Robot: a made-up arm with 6 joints. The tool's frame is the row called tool.
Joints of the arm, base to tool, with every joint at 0 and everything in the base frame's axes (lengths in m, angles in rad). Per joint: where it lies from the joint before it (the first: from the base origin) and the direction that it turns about. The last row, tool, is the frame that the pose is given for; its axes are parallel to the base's.
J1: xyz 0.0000 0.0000 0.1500 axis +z
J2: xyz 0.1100 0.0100 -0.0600 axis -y
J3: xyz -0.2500 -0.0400 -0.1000 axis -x
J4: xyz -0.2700 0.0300 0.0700 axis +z
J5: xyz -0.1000 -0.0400 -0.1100 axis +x
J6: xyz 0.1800 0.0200 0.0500 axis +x
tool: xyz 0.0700 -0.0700 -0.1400
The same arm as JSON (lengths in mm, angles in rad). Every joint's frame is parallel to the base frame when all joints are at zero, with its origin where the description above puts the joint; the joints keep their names.
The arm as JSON. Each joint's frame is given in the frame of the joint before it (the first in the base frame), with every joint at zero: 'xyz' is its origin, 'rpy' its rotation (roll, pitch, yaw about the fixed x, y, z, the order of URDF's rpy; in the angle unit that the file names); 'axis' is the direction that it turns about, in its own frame. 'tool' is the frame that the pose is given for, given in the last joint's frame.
{"units": {"length": "mm", "angle": "rad"}, "joints": [{"name": "J1", "type": "revolute", "origin": {"xyz": [0.0, 0.0, 150.0], "rpy": [0.0, 0.0, 0.0]}, "axis": [0.0, 0.0, 1.0]}, {"name": "J2", "type": "revolute", "origin": {"xyz": [110.0, 10.0, -60.0], "rpy": [0.0, 0.0, 0.0]}, "axis": [0.0, -1.0, 0.0]}, {"name": "J3", "type": "revolute", "origin": {"xyz": [-250.0, -40.0, -100.0], "rpy": [0.0, 0.0, 0.0]}, "axis": [-1.0, 0.0, 0.0]}, {"name": "J4", "type": "revolute", "origin": {"xyz": [-270.0, 30.0, 70.0], "rpy": [0.0, 0.0, 0.0]}, "axis": [0.0, 0.0, 1.0]}, {"name": "J5", "type": "revolute", "origin": {"xyz": [-100.0, -40.0, -110.0], "rpy": [0.0, 0.0, 0.0]}, "axis": [1.0, 0.0, 0.0]}, {"name": "J6", "type": "revolute", "origin": {"xyz": [180.0, 20.0, 50.0], "rpy": [0.0, 0.0, 0.0]}, "axis": [1.0, 0.0, 0.0]}], "tool": {"origin": {"xyz": [70.0, -70.0, -140.0], "rpy": [0.0, 0.0, 0.0]}}}
